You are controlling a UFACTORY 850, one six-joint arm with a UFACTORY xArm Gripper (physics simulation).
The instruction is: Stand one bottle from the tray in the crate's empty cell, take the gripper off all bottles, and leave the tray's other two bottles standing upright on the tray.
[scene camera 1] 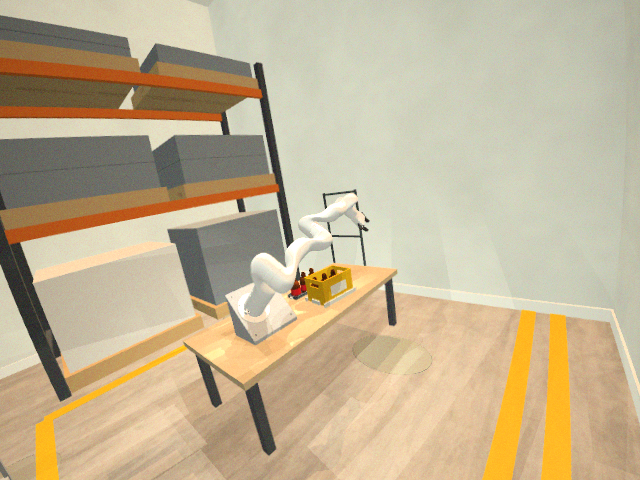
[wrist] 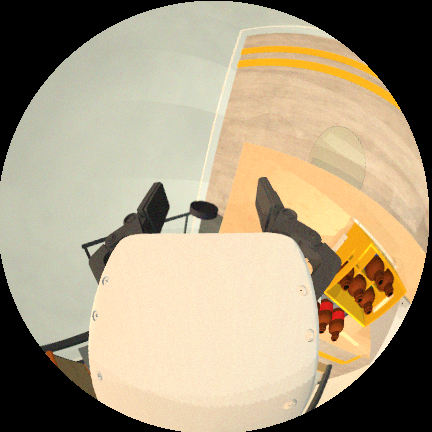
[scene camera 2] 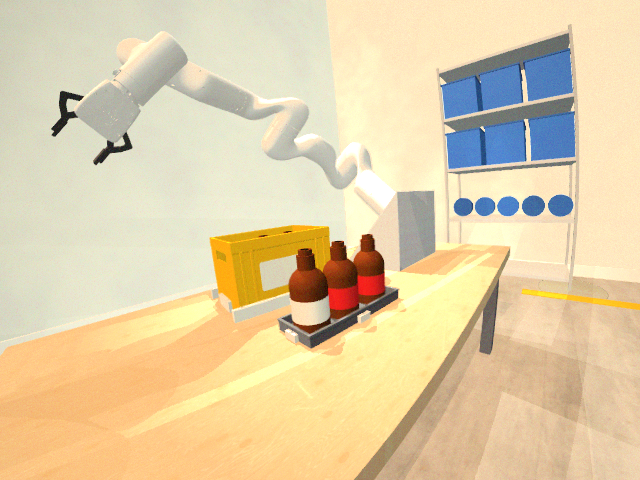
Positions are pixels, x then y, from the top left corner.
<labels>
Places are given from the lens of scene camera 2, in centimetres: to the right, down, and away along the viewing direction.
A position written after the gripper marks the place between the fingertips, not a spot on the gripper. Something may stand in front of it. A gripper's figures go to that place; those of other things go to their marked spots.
gripper [scene camera 2: 74,150]: -53, -19, 43
white-labelled brown bottle [scene camera 2: 308,288]: -2, 8, 43
red-labelled bottle [scene camera 2: 341,273]: 4, 6, 48
red-labelled bottle [scene camera 2: 369,262]: 11, 5, 54
</labels>
